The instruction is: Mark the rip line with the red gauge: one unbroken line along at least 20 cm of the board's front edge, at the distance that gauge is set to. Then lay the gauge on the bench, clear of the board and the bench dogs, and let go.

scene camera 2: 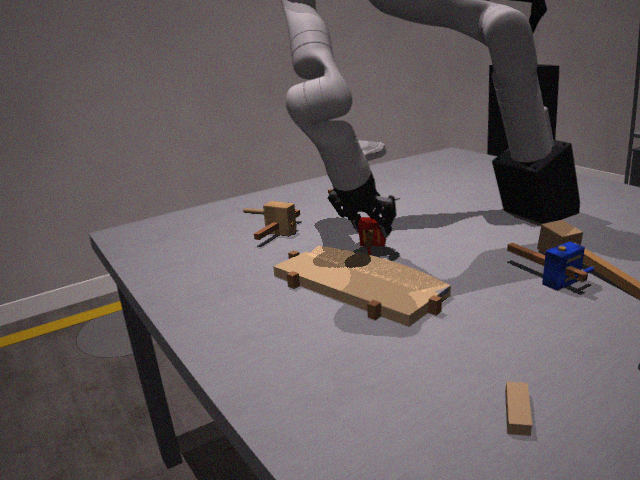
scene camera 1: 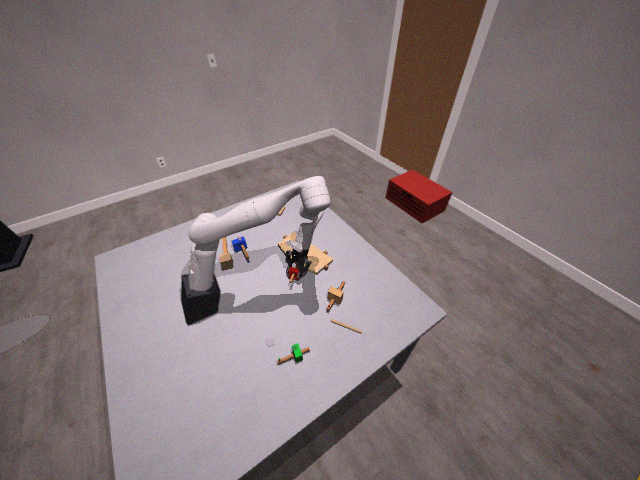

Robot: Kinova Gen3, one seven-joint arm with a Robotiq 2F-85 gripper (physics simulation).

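Seen in the pictures: gripper, between the fingertips: (scene camera 2: 374,232) (scene camera 1: 293,274); arm's base, origin of its link: (scene camera 2: 531,151) (scene camera 1: 201,282).
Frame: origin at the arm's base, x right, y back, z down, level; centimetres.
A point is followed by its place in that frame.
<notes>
The red gauge (scene camera 1: 293,273) @(x 4.4, y -39.1, z 10.0 cm) (scene camera 2: 370,233) @(x 0.5, y -41.9, z 10.8 cm) is held between the fingers of my gripper (scene camera 1: 296,267) @(x 3.6, y -39.3, z 12.1 cm) (scene camera 2: 373,224) @(x 3.6, y -39.3, z 12.1 cm), which is shut on it. The gauge is at the board's long edge on the robot base's side, near the middle of that edge; its wooden beam points down and away from the board in scene camera 1. Whether it touches the board (scene camera 1: 320,257) @(x -2.0, y -56.3, z 13.4 cm) (scene camera 2: 330,279) @(x -8.9, y -55.2, z 13.4 cm) is hard to tell. The board lies flat between small brown bench dogs, one at its near long side (scene camera 2: 374,310) @(x -21.6, y -53.9, z 13.7 cm) and one at its end (scene camera 2: 435,304) @(x -25.3, y -45.2, z 13.5 cm). Shadow covers part of its top, and I cannot make out a marked line.
A blue gauge (scene camera 1: 238,244) @(x -26.5, y -19.3, z 10.4 cm) (scene camera 2: 562,266) @(x -30.1, y -22.5, z 11.0 cm) lies beside a wooden mallet (scene camera 1: 225,261) @(x -17.0, y -10.8, z 9.9 cm) (scene camera 2: 559,235) @(x -21.7, y -13.9, z 10.1 cm). A plain wooden gauge (scene camera 1: 335,295) @(x 24.3, y -51.5, z 9.2 cm) (scene camera 2: 279,218) @(x 20.9, y -53.2, z 11.4 cm) stands near the board's other end. A green gauge (scene camera 1: 296,352) @(x 40.1, y -26.9, z 10.1 cm), a thin stick (scene camera 1: 346,326) @(x 37.0, y -50.5, z 14.5 cm) and a small wood block (scene camera 1: 281,211) @(x -47.9, y -50.4, z 14.3 cm) (scene camera 2: 518,405) @(x -49.6, y -50.9, z 13.9 cm) lie farther off.
</notes>
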